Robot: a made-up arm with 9 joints.
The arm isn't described. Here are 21 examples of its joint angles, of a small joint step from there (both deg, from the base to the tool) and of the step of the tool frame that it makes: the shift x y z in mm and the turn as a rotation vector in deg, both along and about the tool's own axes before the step.
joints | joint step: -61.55 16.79 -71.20 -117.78 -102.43 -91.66 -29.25 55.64 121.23 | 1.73 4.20 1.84 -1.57 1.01 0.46 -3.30 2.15 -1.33
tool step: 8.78 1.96 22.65 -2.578 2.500 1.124
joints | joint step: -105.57 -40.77 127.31 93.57 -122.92 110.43 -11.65 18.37 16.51 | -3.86 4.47 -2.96 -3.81 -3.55 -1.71 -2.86 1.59 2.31
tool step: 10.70 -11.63 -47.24 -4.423 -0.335 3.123
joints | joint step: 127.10 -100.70 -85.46 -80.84 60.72 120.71 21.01 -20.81 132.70 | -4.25 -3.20 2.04 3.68 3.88 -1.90 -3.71 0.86 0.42
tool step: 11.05 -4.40 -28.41 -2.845 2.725 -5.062
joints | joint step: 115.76 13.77 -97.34 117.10 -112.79 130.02 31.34 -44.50 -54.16 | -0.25 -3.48 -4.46 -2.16 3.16 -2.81 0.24 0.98 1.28
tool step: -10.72 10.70 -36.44 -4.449 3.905 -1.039
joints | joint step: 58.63 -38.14 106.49 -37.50 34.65 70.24 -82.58 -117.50 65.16 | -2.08 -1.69 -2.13 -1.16 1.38 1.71 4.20 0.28 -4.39
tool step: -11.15 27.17 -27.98 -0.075 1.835 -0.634
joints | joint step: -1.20 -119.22 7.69 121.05 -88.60 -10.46 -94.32 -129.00 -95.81 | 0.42 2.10 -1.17 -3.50 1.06 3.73 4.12 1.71 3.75
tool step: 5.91 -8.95 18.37 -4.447 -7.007 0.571
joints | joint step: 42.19 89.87 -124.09 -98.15 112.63 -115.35 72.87 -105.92 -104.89 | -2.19 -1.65 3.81 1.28 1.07 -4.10 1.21 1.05 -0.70
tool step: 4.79 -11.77 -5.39 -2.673 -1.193 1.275
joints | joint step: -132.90 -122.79 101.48 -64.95 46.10 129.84 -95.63 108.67 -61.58 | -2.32 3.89 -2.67 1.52 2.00 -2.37 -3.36 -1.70 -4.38
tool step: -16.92 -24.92 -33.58 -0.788 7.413 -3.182
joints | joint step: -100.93 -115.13 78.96 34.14 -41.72 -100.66 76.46 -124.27 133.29 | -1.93 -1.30 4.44 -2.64 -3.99 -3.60 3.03 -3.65 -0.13
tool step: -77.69 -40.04 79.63 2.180 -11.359 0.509
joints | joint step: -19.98 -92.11 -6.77 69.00 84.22 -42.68 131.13 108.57 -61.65 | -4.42 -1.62 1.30 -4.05 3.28 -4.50 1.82 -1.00 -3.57
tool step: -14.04 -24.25 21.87 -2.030 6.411 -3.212
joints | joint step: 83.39 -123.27 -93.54 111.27 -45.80 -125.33 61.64 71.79 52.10 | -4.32 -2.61 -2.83 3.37 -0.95 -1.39 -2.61 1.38 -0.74
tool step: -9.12 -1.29 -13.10 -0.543 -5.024 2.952
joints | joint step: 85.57 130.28 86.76 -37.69 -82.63 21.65 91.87 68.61 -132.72 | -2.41 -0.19 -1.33 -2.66 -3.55 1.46 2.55 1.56 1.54
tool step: 18.09 24.60 7.37 -0.901 -0.226 3.793
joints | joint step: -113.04 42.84 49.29 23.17 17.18 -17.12 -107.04 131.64 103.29 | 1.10 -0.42 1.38 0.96 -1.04 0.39 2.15 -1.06 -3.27
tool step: -36.37 7.54 -9.30 -1.908 1.344 -0.889
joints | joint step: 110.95 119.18 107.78 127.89 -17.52 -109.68 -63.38 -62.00 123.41 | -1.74 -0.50 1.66 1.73 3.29 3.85 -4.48 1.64 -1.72
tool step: -28.08 -24.40 9.57 0.619 -3.115 -2.266
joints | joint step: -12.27 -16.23 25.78 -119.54 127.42 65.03 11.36 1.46 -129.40 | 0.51 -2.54 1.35 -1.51 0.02 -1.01 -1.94 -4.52 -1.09
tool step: 4.44 49.54 -20.00 0.731 2.046 4.391
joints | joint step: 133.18 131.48 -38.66 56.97 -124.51 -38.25 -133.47 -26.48 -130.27 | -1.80 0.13 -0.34 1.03 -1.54 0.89 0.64 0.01 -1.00
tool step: 6.14 -17.49 -2.88 1.557 0.904 -2.112
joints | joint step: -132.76 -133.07 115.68 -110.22 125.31 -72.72 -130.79 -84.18 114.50 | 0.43 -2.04 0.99 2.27 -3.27 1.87 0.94 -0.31 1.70
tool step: -34.79 34.83 1.42 -2.105 -3.812 4.257
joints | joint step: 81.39 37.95 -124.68 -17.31 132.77 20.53 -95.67 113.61 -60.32 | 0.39 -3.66 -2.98 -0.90 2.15 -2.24 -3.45 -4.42 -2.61
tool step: -1.77 -39.52 16.65 1.667 -0.486 -5.134
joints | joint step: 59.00 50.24 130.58 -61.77 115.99 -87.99 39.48 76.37 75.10 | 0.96 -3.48 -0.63 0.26 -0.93 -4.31 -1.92 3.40 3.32
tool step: 34.33 1.68 -35.56 9.512 -1.263 5.938
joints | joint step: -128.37 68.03 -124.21 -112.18 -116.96 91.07 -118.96 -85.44 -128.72 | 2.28 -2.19 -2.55 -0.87 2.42 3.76 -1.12 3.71 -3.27
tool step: -15.32 22.95 26.55 -1.231 0.238 0.271
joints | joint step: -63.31 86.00 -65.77 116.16 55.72 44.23 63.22 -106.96 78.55 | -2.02 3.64 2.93 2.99 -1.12 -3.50 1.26 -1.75 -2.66
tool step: -3.38 -20.46 14.78 -0.259 2.549 2.106
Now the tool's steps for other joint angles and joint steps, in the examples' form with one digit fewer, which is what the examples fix.
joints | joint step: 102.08 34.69 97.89 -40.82 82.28 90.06 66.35 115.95 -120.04 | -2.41 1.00 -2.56 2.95 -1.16 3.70 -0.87 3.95 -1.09
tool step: -66.8 -35.9 -70.2 4.32 -0.12 -8.78
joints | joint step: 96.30 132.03 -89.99 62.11 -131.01 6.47 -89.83 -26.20 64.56 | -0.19 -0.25 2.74 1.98 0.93 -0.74 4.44 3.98 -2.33
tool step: -6.5 7.8 -20.2 3.24 5.45 3.28
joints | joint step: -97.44 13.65 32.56 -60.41 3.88 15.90 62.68 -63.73 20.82 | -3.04 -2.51 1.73 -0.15 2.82 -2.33 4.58 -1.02 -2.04
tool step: -21.7 -6.3 8.1 0.65 1.50 0.89
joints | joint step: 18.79 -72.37 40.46 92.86 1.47 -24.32 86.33 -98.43 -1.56 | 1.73 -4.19 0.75 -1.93 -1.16 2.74 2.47 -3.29 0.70
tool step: -55.4 33.3 -43.6 -6.81 -2.15 -0.01
